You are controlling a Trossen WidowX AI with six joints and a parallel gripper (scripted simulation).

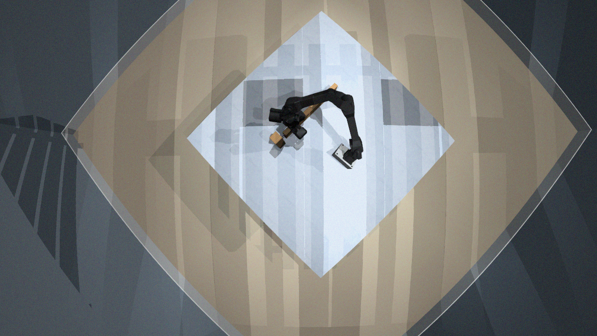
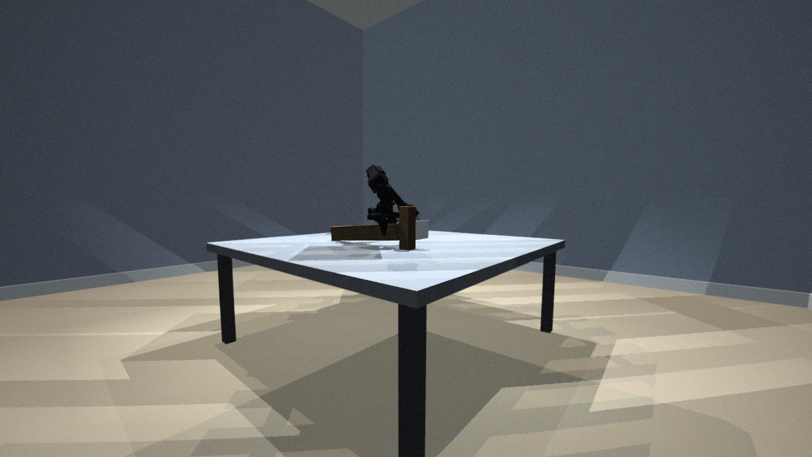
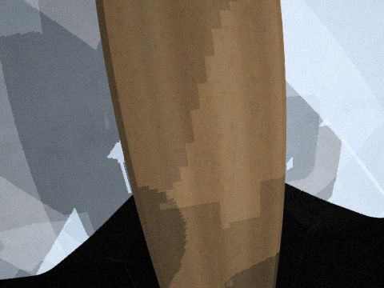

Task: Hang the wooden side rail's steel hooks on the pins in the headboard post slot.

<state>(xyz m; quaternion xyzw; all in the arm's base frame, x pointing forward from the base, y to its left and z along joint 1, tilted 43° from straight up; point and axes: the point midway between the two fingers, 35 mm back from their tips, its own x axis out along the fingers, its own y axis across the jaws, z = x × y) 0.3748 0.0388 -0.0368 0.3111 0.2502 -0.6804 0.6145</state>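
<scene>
Now: gripper tip 12 cm to the right of the headboard post, 4 cm below it and 1 cm short of it.
</scene>
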